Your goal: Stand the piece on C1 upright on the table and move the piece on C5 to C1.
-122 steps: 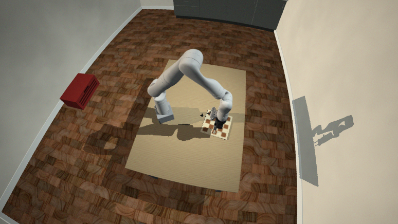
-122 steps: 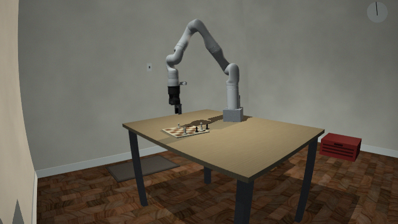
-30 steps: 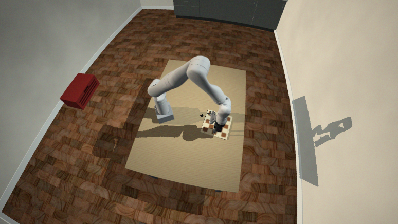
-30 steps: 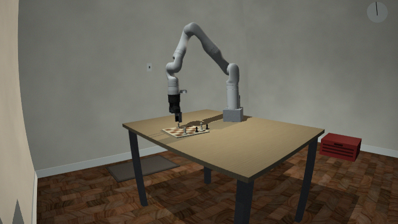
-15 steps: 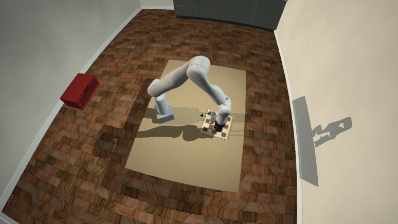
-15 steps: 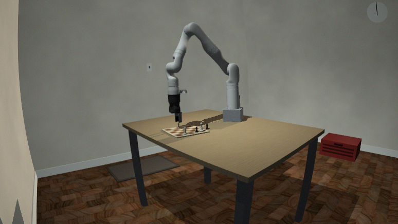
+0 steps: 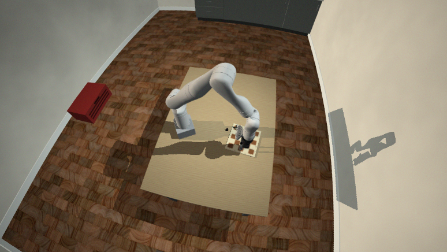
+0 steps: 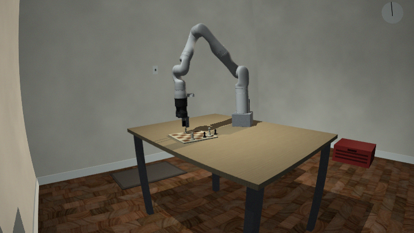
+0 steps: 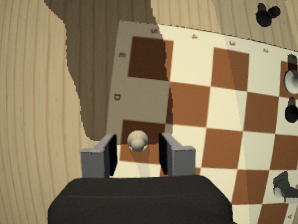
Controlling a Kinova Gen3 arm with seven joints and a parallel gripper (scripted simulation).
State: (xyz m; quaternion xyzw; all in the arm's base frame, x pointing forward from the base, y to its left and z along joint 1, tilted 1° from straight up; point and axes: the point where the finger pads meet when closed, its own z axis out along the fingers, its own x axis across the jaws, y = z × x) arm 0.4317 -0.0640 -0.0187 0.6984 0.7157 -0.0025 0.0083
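My gripper is now 40 mm above the white pawn. Also, from my hand: chessboard: 10 mm ahead, 80 mm to the left, 60 mm below.
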